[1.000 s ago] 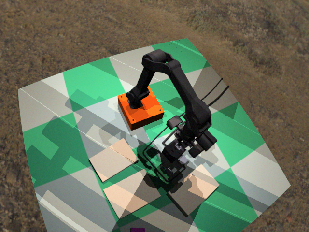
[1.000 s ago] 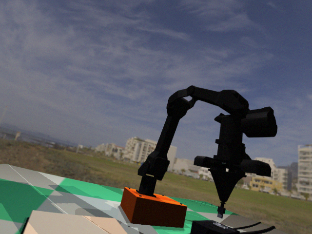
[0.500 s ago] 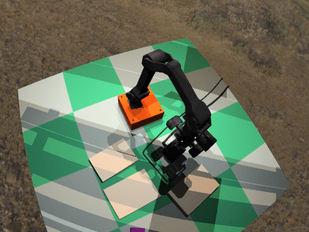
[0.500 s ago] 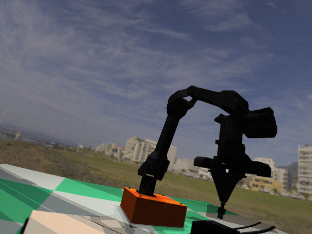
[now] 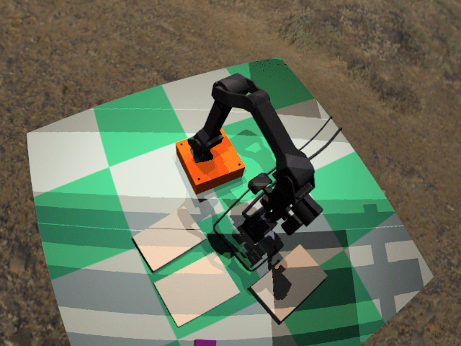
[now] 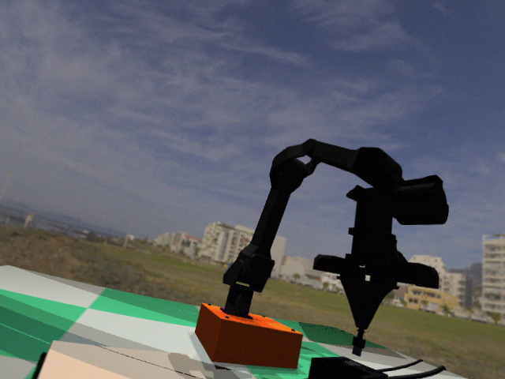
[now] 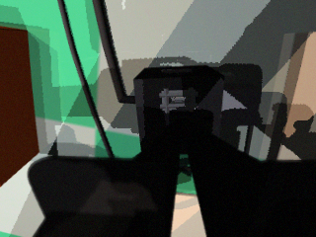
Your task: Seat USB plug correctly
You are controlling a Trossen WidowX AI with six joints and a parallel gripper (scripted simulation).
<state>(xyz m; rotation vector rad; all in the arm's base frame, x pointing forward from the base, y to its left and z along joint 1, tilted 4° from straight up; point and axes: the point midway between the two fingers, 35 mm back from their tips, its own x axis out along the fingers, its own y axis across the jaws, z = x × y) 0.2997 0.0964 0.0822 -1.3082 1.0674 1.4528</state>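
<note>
The USB plug lies 20 mm below my gripper tip. From my gripper tip the other things lie so: purple object (290 mm ahead, 320 mm to the right, 120 mm below).
</note>
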